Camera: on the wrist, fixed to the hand. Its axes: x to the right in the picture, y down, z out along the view.
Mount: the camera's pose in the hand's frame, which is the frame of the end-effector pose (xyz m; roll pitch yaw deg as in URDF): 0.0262 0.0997 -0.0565 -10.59 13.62 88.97
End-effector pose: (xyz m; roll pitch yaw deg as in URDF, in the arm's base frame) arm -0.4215 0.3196 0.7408 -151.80 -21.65 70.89
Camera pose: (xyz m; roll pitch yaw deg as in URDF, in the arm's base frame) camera -0.3056 0.3042 0.7530 -167.83 13.15 -12.68
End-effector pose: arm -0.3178 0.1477 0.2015 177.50 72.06 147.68
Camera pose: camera -0.3216 0.2650 0.1953 96.91 -3.95 73.35
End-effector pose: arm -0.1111 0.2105 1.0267 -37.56 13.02 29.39
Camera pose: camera -0.1315 0.2502 0.9179 8.80 49.72 133.58
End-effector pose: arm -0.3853 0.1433 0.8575 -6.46 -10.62 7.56
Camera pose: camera -0.3597 0.2402 0.7961 -21.99 19.52 92.66
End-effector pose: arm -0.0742 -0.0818 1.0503 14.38 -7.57 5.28
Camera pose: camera -0.0546 0.0311 1.0240 -17.90 -0.88 94.39
